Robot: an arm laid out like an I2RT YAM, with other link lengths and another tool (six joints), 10 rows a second.
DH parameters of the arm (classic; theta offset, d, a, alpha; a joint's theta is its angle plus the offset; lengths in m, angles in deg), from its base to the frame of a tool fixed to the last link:
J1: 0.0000 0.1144 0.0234 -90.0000
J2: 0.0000 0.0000 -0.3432 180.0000
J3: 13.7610 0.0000 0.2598 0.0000
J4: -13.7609 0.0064 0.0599 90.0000
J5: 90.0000 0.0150 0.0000 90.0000
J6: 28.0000 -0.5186 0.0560 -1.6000
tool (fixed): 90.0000 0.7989 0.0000 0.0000
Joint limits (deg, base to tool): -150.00..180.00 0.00..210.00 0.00..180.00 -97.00..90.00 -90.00..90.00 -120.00..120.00
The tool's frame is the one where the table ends.
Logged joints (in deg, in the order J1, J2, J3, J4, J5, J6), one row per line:
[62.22 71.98 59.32 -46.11 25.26 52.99]
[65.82 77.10 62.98 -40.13 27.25 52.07]
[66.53 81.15 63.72 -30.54 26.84 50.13]
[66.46 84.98 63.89 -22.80 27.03 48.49]
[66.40 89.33 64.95 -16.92 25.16 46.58]
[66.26 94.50 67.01 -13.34 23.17 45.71]
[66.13 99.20 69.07 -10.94 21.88 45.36]
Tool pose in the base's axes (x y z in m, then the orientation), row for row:
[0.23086 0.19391 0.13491 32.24 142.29 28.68]
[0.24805 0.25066 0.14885 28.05 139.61 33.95]
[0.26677 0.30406 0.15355 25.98 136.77 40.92]
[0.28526 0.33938 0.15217 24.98 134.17 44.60]
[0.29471 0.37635 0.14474 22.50 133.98 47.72]
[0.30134 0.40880 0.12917 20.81 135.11 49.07]
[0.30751 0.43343 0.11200 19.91 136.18 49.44]
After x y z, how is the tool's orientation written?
As a rotation vector, in degrees.
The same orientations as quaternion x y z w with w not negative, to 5 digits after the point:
[0.20878 0.92146 0.18573 0.26985]
[0.18343 0.91295 0.22201 0.28911]
[0.17081 0.89919 0.26903 0.29983]
[0.16527 0.88767 0.29507 0.31251]
[0.14861 0.88490 0.31518 0.30907]
[0.13674 0.88777 0.32243 0.29868]
[0.13028 0.89109 0.32351 0.29038]

